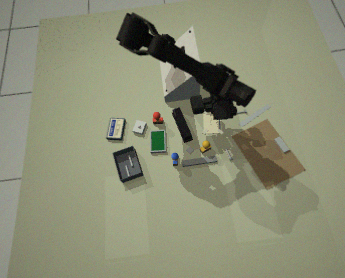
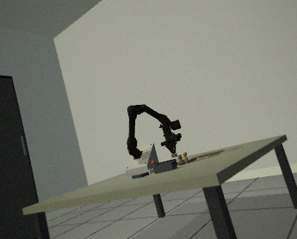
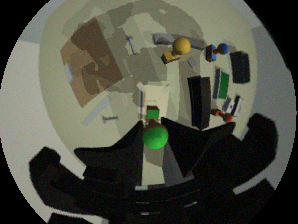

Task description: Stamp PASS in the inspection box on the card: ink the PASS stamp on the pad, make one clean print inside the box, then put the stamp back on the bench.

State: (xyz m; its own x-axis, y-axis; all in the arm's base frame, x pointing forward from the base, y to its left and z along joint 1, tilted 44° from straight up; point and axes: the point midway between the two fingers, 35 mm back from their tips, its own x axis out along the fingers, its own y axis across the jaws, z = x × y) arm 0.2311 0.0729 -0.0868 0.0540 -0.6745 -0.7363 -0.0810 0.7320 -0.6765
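Now: the cream card 1 cm to the right of my gripper tip and 7 cm below it. The rest, counted from my gripper tip: green-knobbed stamp: 1 cm below; yellow stamp: 11 cm ahead, 5 cm to the right, 5 cm below; black bar: 1 cm ahead, 13 cm to the right, 6 cm below.
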